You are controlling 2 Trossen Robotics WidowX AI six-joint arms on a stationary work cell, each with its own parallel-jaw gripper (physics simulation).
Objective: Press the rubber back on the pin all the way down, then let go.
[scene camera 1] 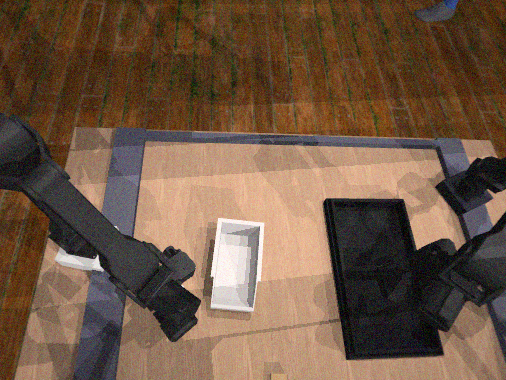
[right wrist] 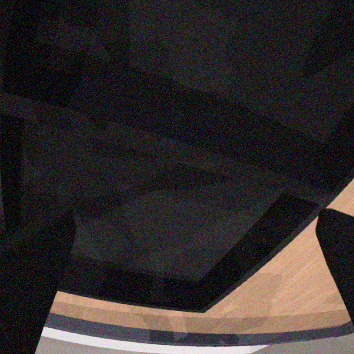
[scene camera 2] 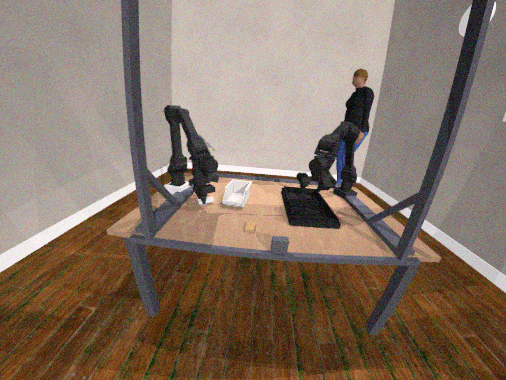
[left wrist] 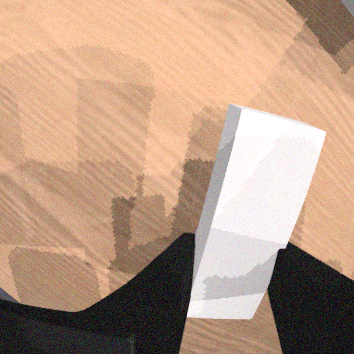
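Pixels of known places: left gripper, fingertip midpoint: (scene camera 2: pixel 203 202) (left wrist: pixel 229 245); right gripper, fingertip midpoint: (scene camera 1: pixel 391 264) (right wrist: pixel 200 222) (scene camera 2: pixel 309 192); left arm's base at its link origin: (scene camera 1: pixel 86 242) (scene camera 2: pixel 177 183); right arm's base at its link origin: (scene camera 1: pixel 468 189) (scene camera 2: pixel 345 189).
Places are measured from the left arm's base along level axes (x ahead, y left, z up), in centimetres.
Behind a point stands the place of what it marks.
My left gripper (scene camera 1: pixel 176 320) (scene camera 2: pixel 202 195) {x 20.0, y -8.6, z -3.6 cm} (left wrist: pixel 229 245) {x 20.0, y -8.6, z -3.6 cm} is shut on a white block (scene camera 2: pixel 207 200) {x 22.1, y -8.1, z -2.2 cm} (left wrist: pixel 265 185) {x 22.0, y -6.6, z -1.8 cm}. In the left wrist view the block stands out past the black fingertips, tilted, with wood table beyond it. In scene camera 1 the arm hides the block. The pin and its rubber back cannot be made out apart from this block; anything under its far end is hidden. My right gripper (scene camera 1: pixel 430 284) (scene camera 2: pixel 314 184) {x 66.8, y 7.5, z 3.8 cm} (right wrist: pixel 200 222) {x 66.8, y 7.5, z 3.8 cm} is open and empty, over the right side of the black tray (scene camera 1: pixel 336 280) {x 56.7, y 3.7, z -2.9 cm} (scene camera 2: pixel 315 225) {x 70.6, y -10.4, z -3.3 cm} (right wrist: pixel 250 250) {x 56.1, y 13.8, z -1.9 cm}.
A white open bin (scene camera 1: pixel 260 255) {x 37.9, y 3.8, z 3.4 cm} (scene camera 2: pixel 233 204) {x 34.6, y -7.4, z -2.1 cm} stands close to the right of my left gripper. A small yellow block (scene camera 1: pixel 279 376) {x 46.2, y -18.3, z -2.8 cm} (scene camera 2: pixel 250 227) {x 46.7, y -21.7, z -2.8 cm} lies near the front edge. A white object (scene camera 1: pixel 77 261) {x -0.3, y -4.4, z 0.0 cm} (scene camera 2: pixel 177 188) {x 3.3, y -5.0, z -0.4 cm} lies by the left arm's base. A person (scene camera 2: pixel 359 105) stands behind the right arm.
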